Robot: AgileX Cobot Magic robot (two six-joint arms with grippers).
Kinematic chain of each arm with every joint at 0, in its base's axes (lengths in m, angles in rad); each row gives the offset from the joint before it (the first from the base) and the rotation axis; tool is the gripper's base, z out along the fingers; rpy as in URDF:
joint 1: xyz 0 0 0.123 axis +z
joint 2: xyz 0 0 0 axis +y
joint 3: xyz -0.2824 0 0.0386 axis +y
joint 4: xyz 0.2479 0 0.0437 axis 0.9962 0 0.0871
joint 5: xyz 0 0 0 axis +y
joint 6: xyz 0.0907 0 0.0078 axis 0.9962 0 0.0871
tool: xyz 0 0 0 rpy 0 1.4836 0
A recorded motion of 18 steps. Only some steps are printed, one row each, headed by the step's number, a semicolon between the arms.
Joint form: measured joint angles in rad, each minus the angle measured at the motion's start. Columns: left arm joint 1, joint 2, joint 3, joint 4, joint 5, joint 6; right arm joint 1, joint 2, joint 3, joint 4, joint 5, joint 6.
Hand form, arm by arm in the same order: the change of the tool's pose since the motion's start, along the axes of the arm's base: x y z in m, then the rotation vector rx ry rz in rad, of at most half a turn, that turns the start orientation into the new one. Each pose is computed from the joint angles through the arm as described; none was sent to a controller.
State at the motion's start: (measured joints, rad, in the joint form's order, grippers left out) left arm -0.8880 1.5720 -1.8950 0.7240 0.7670 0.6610; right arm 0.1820 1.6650 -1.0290 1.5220 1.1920 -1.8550
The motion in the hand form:
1: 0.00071 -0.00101 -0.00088 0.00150 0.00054 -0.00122; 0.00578 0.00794 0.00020 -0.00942 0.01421 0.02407
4: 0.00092 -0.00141 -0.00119 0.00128 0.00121 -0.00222; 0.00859 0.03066 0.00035 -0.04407 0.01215 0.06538
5: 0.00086 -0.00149 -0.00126 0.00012 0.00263 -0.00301; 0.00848 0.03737 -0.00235 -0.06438 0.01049 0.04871
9: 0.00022 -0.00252 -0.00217 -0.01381 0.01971 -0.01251; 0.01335 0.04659 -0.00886 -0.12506 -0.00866 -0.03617
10: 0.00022 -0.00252 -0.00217 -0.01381 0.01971 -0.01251; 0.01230 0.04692 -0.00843 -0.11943 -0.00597 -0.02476
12: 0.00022 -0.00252 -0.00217 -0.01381 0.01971 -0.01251; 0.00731 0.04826 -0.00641 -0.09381 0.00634 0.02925
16: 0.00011 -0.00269 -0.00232 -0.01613 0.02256 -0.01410; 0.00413 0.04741 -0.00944 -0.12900 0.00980 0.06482
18: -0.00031 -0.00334 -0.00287 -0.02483 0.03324 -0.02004; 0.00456 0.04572 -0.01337 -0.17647 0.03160 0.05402
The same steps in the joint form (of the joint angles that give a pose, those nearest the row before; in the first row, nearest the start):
1: 0.0000 0.0030 0.0000 0.0000 -0.0020 0.0000; 0.0210 0.0290 -0.0430 -0.0190 0.0010 0.0320
4: 0.0000 0.0040 0.0000 -0.0010 -0.0030 0.0000; 0.0900 0.0620 -0.1010 -0.0490 -0.0370 0.0690
5: 0.0000 0.0040 0.0000 -0.0030 -0.0030 0.0000; 0.1140 0.0650 -0.1010 -0.0490 -0.0820 0.0740
9: 0.0000 0.0040 0.0000 -0.0270 -0.0030 0.0000; 0.1530 0.0700 -0.1010 -0.0480 -0.2210 0.0800
10: 0.0000 0.0040 0.0000 -0.0270 -0.0030 0.0000; 0.1530 0.0700 -0.1010 -0.0480 -0.2080 0.0800
12: 0.0000 0.0040 0.0000 -0.0270 -0.0030 0.0000; 0.1530 0.0700 -0.1010 -0.0490 -0.1470 0.0800
16: 0.0000 0.0040 0.0000 -0.0310 -0.0030 0.0000; 0.1530 0.0700 -0.1010 -0.1020 -0.1300 0.0960
18: 0.0000 0.0040 0.0000 -0.0460 -0.0030 0.0000; 0.1530 0.0700 -0.1020 -0.1530 -0.1530 0.1420

